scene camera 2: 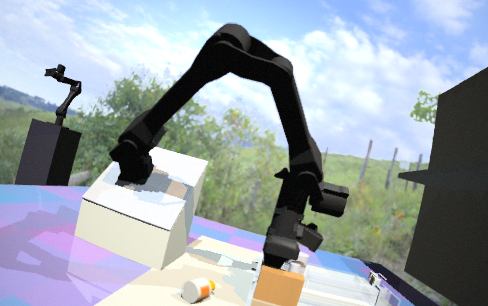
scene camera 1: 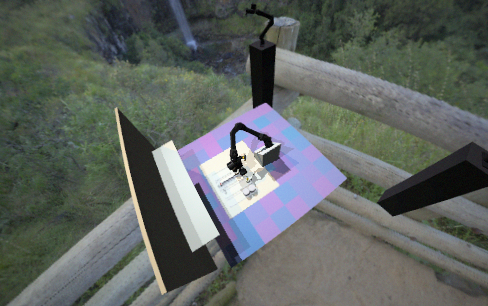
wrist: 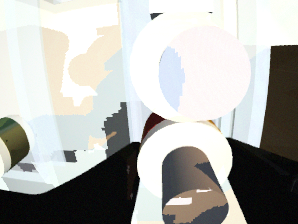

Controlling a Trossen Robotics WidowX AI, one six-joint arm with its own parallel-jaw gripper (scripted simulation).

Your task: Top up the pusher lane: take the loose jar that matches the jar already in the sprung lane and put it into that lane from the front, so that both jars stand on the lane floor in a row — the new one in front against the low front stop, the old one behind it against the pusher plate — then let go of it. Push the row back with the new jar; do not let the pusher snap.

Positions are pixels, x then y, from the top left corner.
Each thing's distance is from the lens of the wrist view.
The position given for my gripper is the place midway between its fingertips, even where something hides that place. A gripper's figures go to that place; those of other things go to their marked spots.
my gripper (wrist: 180,148): 0.10 m
white-lidded jar (wrist: 186,68): 0.04 m
